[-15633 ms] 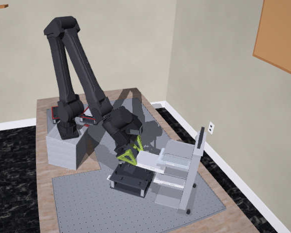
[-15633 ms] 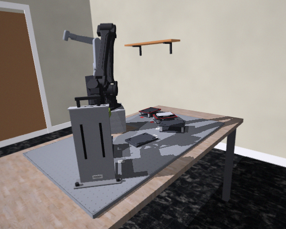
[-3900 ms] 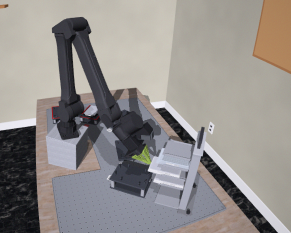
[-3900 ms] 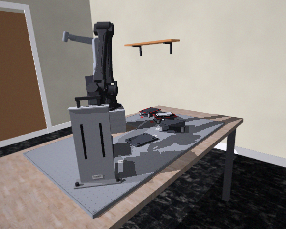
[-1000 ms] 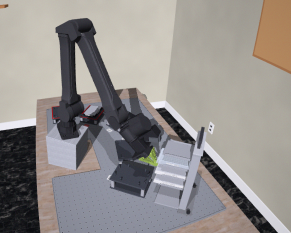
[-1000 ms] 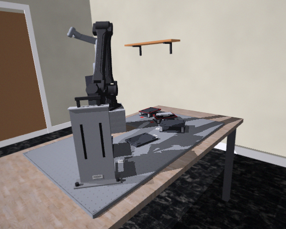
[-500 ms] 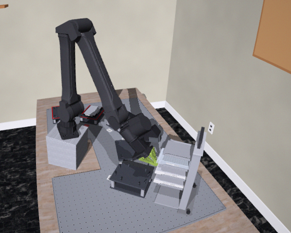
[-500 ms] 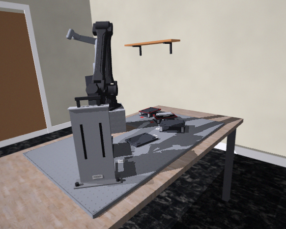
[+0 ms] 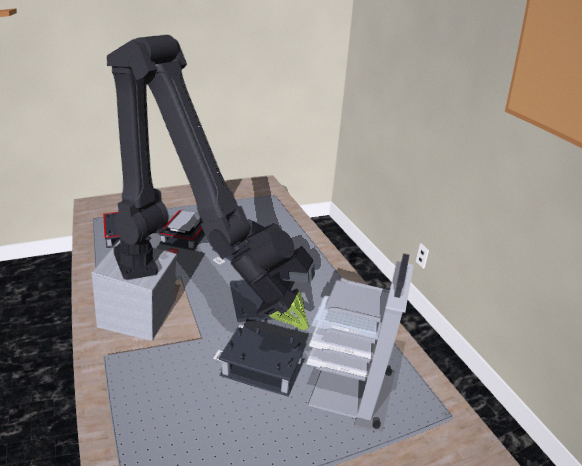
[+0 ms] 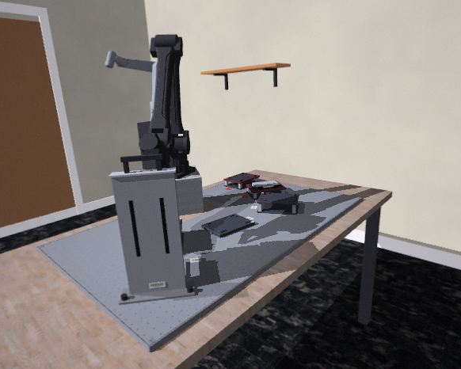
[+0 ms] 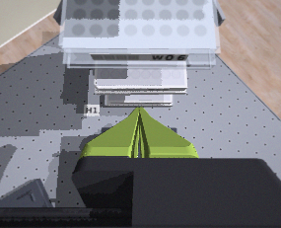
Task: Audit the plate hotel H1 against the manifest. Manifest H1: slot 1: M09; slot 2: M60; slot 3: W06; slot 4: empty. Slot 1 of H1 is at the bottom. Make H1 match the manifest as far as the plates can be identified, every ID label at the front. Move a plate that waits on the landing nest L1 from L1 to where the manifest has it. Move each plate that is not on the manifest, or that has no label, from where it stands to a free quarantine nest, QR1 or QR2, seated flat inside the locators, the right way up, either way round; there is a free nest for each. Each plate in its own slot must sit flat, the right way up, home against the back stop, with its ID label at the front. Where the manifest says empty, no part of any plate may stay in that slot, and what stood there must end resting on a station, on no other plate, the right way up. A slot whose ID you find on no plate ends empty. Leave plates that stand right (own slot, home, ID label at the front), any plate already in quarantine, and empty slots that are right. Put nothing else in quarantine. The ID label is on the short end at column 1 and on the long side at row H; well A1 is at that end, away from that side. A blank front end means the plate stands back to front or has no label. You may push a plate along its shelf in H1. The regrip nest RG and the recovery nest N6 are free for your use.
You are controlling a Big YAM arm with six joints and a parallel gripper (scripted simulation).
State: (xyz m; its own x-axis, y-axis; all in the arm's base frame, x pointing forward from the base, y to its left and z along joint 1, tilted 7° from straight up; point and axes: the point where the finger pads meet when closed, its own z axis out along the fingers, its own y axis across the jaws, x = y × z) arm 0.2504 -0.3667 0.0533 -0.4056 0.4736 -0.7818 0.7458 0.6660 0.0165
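My gripper is now 6 cm short of the clear plate, 7 cm to the left of it and 5 cm below it. From my hand the other things lie so: hotel back panel 11 cm ahead, 13 cm to the right, 1 cm below; then h1 tag 10 cm ahead, 4 cm to the left, 16 cm below.
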